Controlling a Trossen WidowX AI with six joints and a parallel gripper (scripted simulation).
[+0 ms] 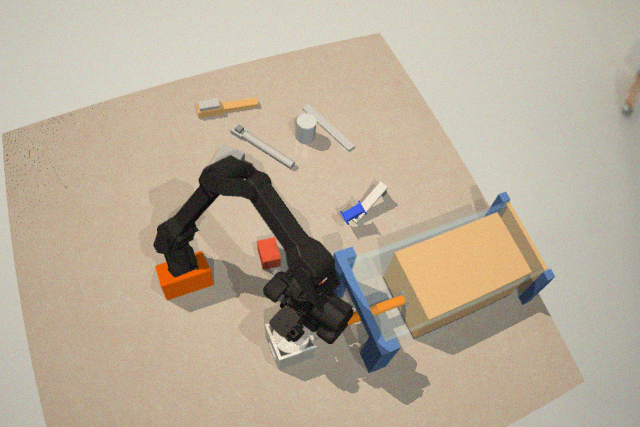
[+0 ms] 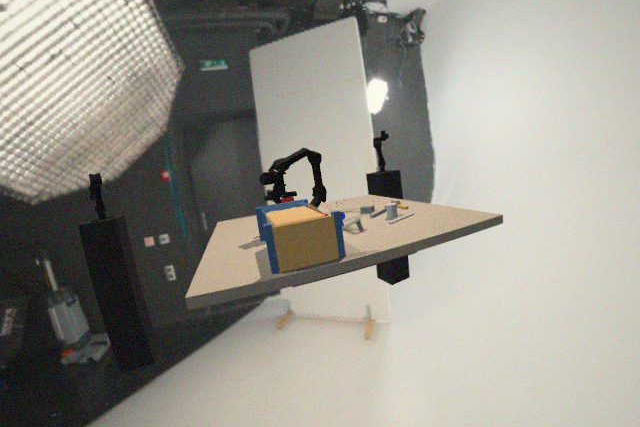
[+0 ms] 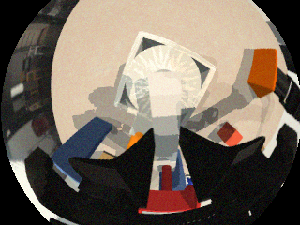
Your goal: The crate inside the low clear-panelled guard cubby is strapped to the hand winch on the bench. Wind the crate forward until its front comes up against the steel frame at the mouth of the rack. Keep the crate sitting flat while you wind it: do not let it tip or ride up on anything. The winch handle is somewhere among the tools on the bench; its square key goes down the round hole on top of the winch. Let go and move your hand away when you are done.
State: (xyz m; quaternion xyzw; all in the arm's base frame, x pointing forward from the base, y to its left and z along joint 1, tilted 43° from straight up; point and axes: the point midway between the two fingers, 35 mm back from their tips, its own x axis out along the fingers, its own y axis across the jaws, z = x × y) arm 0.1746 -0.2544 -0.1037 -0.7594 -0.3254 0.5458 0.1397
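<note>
The red knob lies 5 cm ahead of my gripper tip, 2 cm to the left of it and 5 cm above it. Also, from my gripper tip: hand winch: 6 cm behind, 2 cm to the right, 7 cm below; then blue steel frame: 11 cm ahead, 4 cm to the right, 1 cm above; then red-knobbed winch handle: 1 cm ahead, 2 cm above.
</note>
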